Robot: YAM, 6 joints.
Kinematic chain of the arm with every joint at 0, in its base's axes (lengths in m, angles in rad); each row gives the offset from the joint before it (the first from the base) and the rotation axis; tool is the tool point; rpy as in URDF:
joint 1: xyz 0 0 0.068 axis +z
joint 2: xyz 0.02 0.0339 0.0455 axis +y
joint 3: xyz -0.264 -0.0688 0 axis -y
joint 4: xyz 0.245 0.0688 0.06 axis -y
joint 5: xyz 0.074 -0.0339 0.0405 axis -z
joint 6: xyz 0.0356 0 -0.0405 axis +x
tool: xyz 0 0 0 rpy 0 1.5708 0
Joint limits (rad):
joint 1: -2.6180..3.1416
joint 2: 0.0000..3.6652
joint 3: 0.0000..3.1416
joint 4: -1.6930..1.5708
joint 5: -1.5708..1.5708
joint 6: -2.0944..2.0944
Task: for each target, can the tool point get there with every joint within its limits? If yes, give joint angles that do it. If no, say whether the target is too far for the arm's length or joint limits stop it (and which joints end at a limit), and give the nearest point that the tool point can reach.
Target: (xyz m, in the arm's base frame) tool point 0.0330 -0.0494 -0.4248
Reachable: no: joint limits stop it (at a limit: joint 2) | nearest point 0.0533 -0.0797 -0.3465 | short by 0.086 m
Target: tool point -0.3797 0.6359 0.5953
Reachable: no: too far | nearest point -0.2770 0.4639 0.4613 | short by 0.241 m
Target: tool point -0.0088 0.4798 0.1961
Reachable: yes | joints 1.5574 2.1391 1.6463 -0.3161 -0.4411 -1.2576
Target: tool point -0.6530 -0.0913 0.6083
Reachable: no: too far | nearest point -0.5108 -0.0140 0.4972 | short by 0.196 m
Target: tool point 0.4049 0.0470 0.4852
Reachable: yes | joints 0.1705 1.8104 1.7643 0.7603 0.6795 -0.2841
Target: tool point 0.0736 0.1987 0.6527
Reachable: yes | joints 1.3716 1.6072 2.2116 0.8265 1.1766 0.2541
